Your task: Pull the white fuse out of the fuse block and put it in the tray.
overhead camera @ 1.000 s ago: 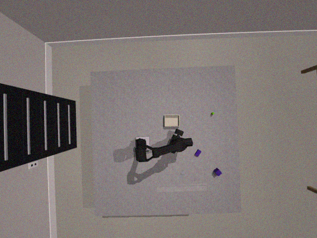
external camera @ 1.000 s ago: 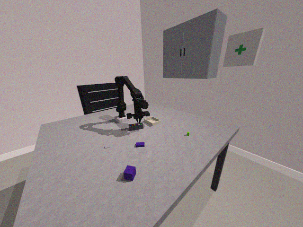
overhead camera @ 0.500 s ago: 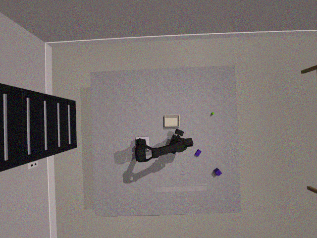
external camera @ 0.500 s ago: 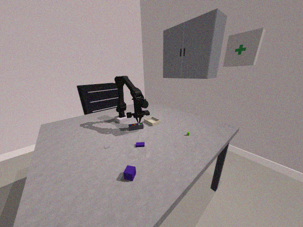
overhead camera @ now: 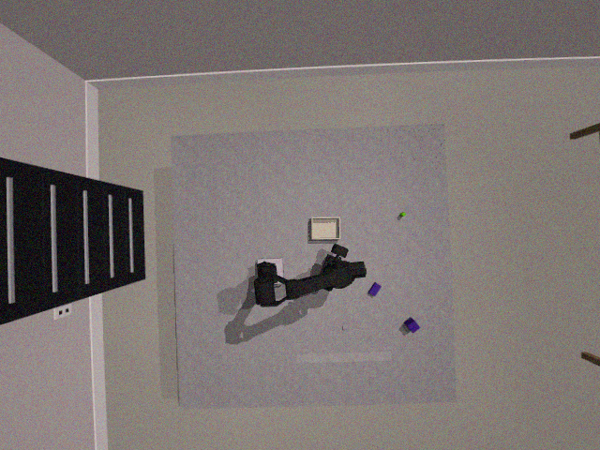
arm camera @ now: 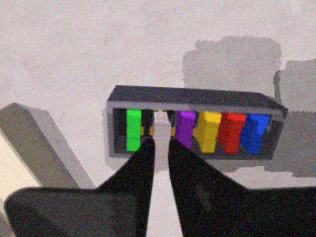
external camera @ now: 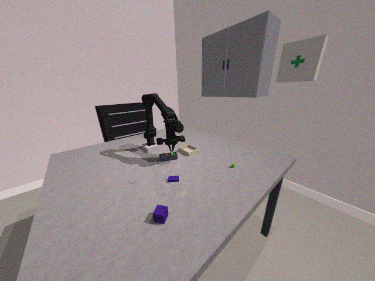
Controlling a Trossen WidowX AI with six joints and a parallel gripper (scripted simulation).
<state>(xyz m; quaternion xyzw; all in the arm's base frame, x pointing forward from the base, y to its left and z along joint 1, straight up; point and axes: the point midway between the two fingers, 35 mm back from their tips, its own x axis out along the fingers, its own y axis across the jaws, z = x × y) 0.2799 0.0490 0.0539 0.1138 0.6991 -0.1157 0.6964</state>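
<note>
Right now my gripper tip is 10 mm short of the green fuse, 20 mm to the right of it and 30 mm above it. The rest, counted from my gripper tip: purple fuse: 10 mm behind, 20 mm to the right, 30 mm below; white fuse: 10 mm below; cream tray: 30 mm behind, 160 mm to the left, 50 mm below.
</note>
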